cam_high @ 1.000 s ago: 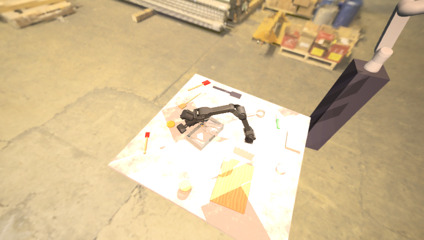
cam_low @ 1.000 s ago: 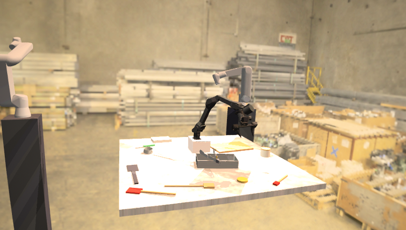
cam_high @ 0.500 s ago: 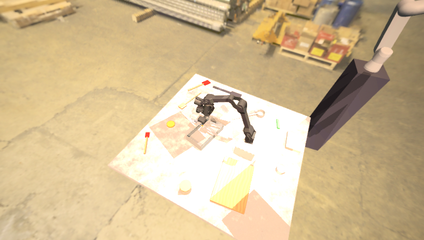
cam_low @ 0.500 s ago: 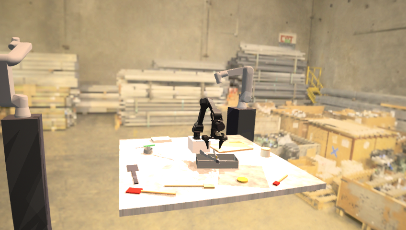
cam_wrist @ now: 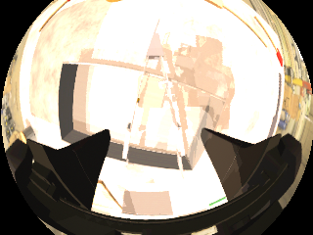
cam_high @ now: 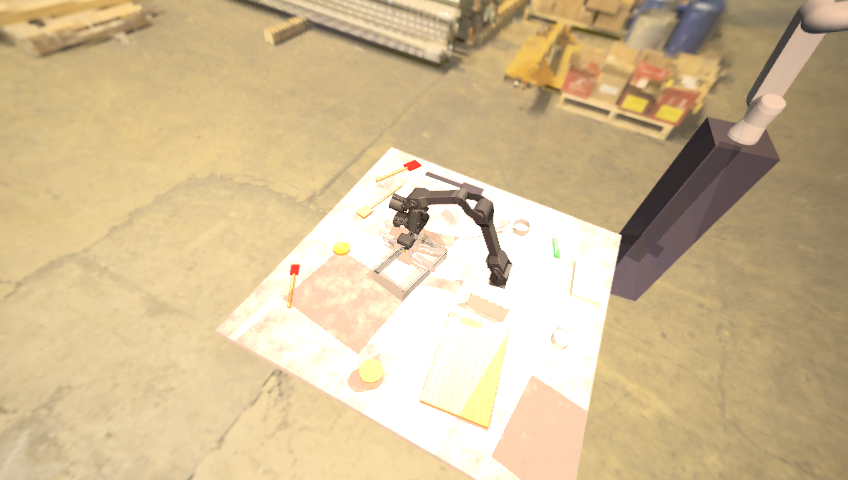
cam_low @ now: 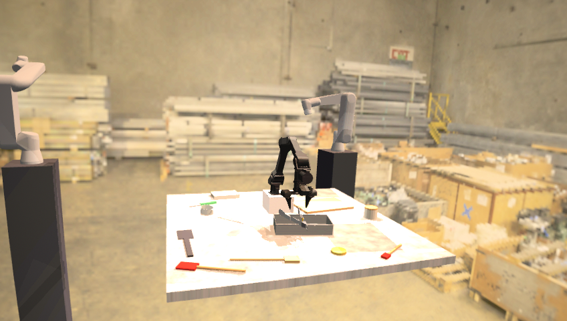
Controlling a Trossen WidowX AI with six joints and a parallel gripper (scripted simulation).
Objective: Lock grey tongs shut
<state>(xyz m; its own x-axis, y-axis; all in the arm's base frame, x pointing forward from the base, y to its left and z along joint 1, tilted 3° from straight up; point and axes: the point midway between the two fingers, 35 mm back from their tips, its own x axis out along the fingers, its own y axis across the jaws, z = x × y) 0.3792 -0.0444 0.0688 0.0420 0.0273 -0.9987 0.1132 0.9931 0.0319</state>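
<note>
Right now the roasting tin is 20 mm behind my gripper tip, 40 mm to the left of it and 100 mm below it. Also, from my gripper tip: small red brush (410 mm ahead, 280 mm to the left, 120 mm below); then dark spatula (70 mm behind, 570 mm to the right, 120 mm below); then wooden board (350 mm behind, 380 mm to the left, 120 mm below).
</note>
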